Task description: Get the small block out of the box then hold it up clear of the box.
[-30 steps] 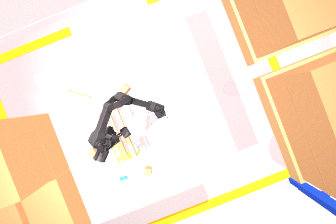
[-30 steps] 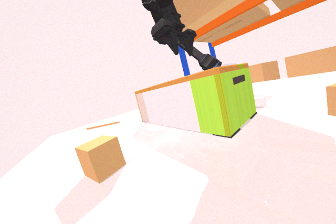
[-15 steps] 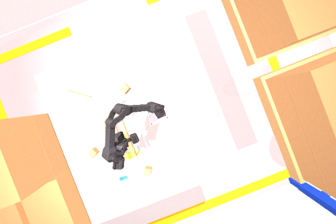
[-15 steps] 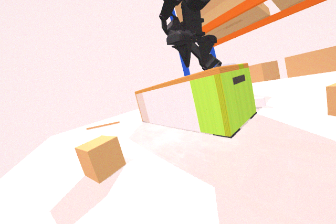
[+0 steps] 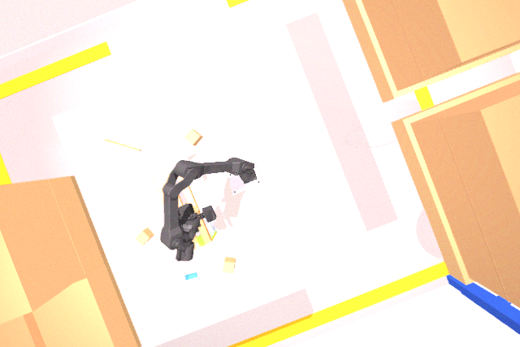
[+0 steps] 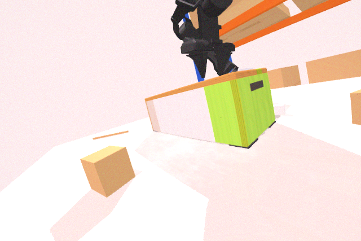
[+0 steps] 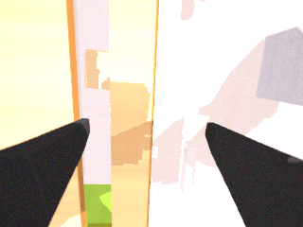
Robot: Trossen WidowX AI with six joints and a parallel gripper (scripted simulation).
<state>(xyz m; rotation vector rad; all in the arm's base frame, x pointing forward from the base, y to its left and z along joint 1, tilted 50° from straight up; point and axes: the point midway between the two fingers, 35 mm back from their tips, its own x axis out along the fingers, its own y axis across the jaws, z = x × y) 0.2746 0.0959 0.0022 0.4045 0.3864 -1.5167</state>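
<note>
Now: gripper tip 60 mm above the pale yellow block, 40 mm to the left of it and 40 mm short of it. Round my gripper tip: thin orange stick 440 mm to the right, 270 mm ahead, 140 mm below; long box 80 mm below, 30 mm to the right, 30 mm ahead.
</note>
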